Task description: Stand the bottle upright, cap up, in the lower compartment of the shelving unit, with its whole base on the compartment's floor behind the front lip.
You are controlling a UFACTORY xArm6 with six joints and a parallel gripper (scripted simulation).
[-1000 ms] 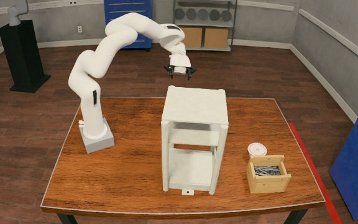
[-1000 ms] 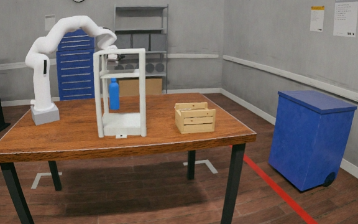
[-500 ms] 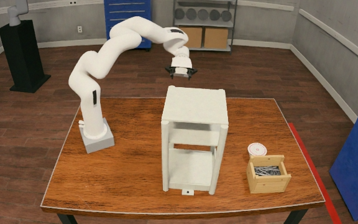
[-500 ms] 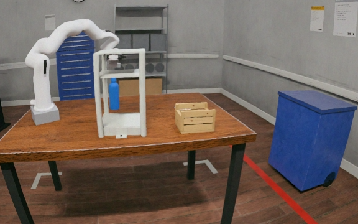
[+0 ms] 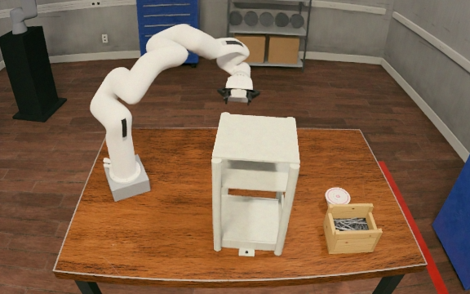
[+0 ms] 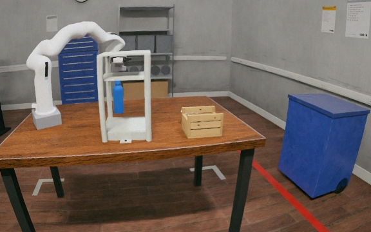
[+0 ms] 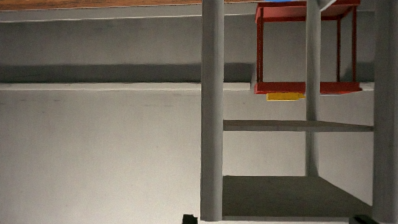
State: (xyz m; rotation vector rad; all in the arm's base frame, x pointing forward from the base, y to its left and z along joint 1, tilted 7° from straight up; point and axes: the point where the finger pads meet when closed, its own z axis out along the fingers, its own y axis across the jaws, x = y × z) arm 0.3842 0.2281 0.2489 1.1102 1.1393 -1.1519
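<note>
The blue bottle is 190 mm below my hand. Also, from my hand: shelving unit 310 mm to the right, 130 mm below, 100 mm ahead; white round disc 410 mm ahead, 280 mm below, 180 mm to the right; wooden crate 450 mm ahead, 330 mm to the right, 270 mm below.
</note>
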